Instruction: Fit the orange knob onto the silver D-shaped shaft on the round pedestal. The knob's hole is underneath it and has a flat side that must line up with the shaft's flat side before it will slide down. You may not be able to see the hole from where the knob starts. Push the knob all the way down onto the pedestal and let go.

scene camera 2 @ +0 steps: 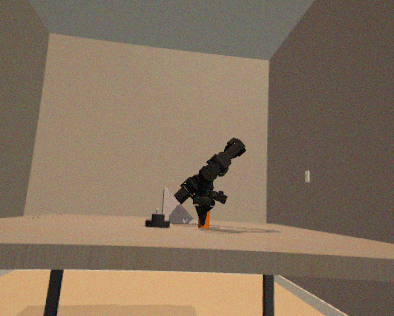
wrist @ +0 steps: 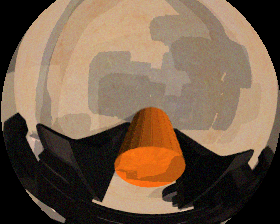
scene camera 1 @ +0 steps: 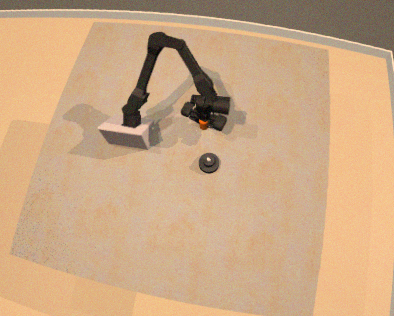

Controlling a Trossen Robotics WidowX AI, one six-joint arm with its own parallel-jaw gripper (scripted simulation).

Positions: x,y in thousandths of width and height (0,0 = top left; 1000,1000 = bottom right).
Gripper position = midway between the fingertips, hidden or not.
In view: my gripper (scene camera 2: 516,714) and an orange knob (wrist: 538,699).
My gripper also shows in the wrist view (wrist: 538,583).
